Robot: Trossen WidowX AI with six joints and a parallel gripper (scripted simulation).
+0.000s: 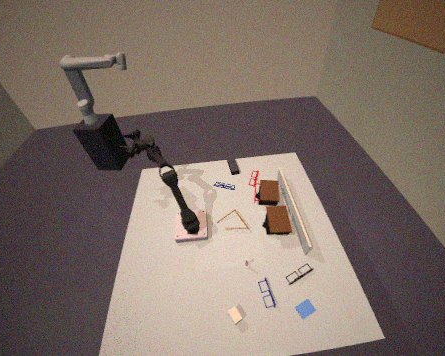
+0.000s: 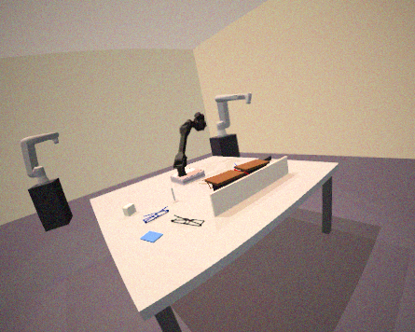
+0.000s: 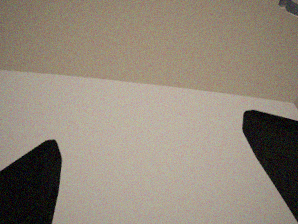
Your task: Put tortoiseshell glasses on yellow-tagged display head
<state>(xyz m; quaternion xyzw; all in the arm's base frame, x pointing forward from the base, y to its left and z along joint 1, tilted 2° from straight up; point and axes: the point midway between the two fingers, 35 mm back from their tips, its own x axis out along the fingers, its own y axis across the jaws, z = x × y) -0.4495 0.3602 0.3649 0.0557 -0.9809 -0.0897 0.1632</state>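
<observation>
Now: gripper tip 80 cm short of the small peg, 52 cm to the left of it and 42 cm above it. From my gripper tip the other things lie so: black block 67 cm ahead, 43 cm below, 25 cm to the left; long white panel 107 cm ahead, 39 cm below, 14 cm to the right; white block 77 cm to the right, 75 cm ahead, 42 cm below.
</observation>
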